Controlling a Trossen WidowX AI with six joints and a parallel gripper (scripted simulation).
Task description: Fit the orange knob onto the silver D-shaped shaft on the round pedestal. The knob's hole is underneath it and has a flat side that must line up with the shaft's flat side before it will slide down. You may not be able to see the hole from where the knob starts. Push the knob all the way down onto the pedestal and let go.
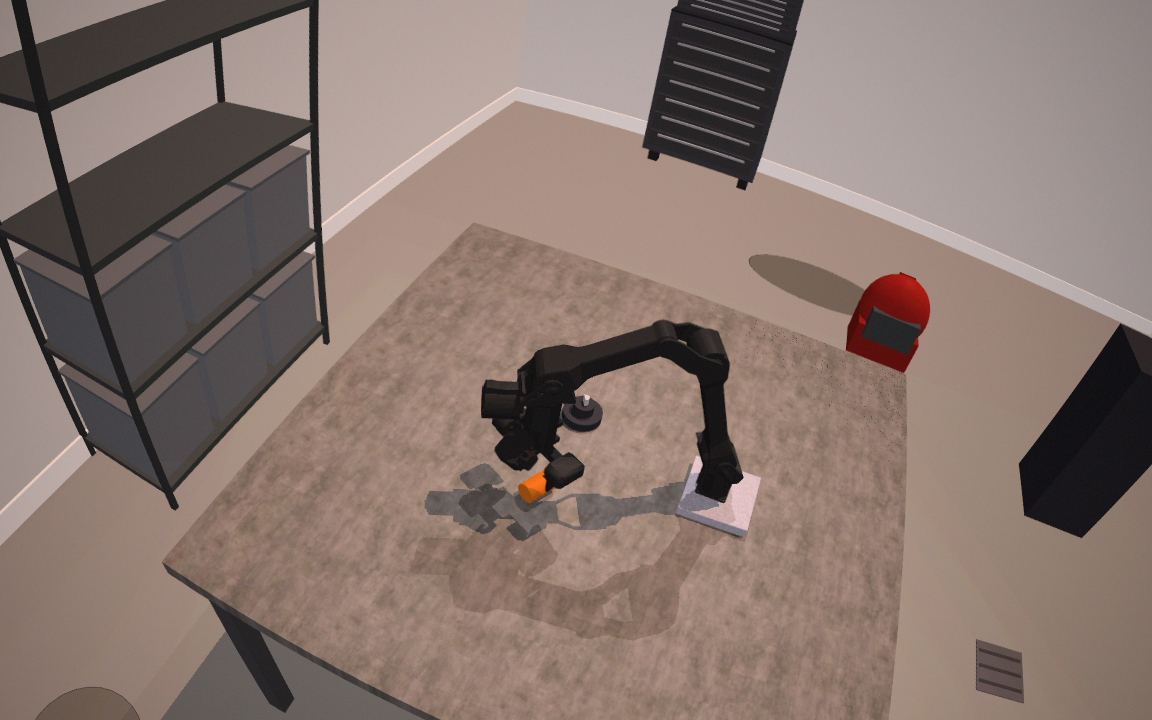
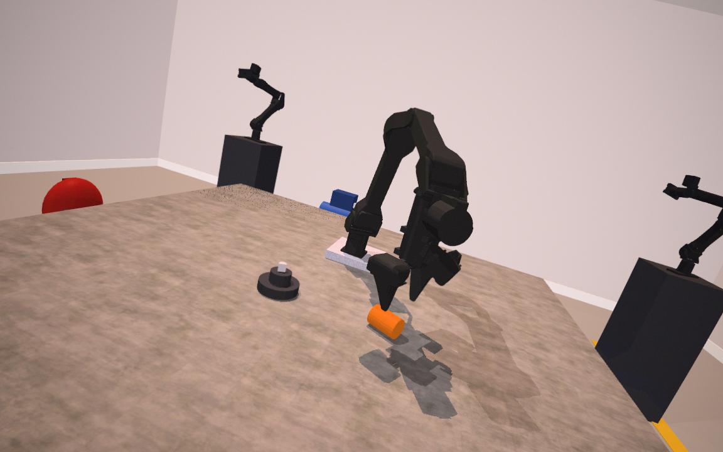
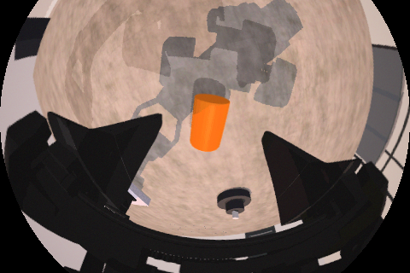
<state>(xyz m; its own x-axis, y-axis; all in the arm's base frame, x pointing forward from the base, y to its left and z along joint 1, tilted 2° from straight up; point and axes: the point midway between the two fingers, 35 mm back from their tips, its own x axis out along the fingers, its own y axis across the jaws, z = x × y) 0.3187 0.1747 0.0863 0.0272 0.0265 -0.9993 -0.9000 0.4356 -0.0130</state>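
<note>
Right now the orange knob is 50 mm below my gripper tip. From my gripper tip the other things lie so: round pedestal 10 mm behind, 240 mm to the right, 40 mm below.
</note>
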